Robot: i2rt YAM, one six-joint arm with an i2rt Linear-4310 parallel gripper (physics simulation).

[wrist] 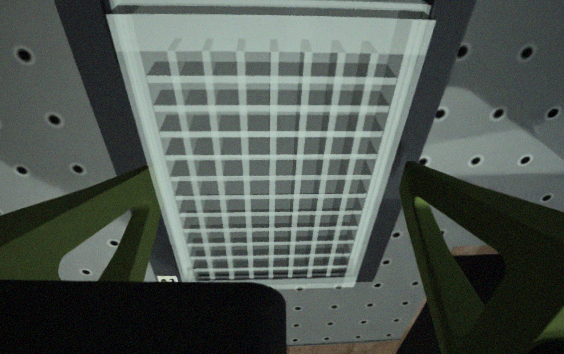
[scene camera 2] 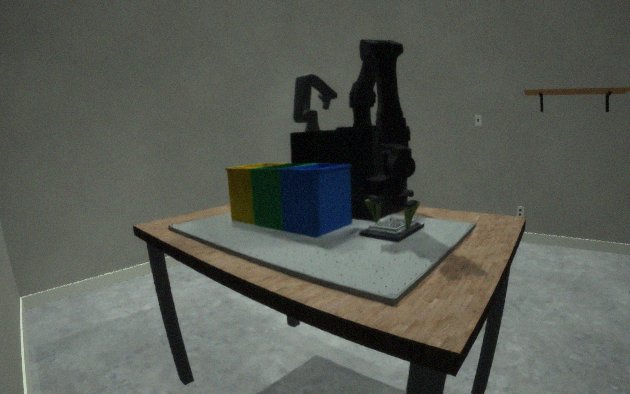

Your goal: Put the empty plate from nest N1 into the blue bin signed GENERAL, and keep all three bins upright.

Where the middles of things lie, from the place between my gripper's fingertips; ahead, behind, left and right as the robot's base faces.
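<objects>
Pale plate point(wrist: 269, 139) right at my hand. Counted from my hand: blue bin point(scene camera 2: 316, 199), 8 cm ahead, 20 cm to the right, 8 cm above; green bin point(scene camera 2: 266, 186), 9 cm ahead, 33 cm to the right, 8 cm above; yellow bin point(scene camera 2: 239, 178), 10 cm ahead, 47 cm to the right, 8 cm above.
</objects>
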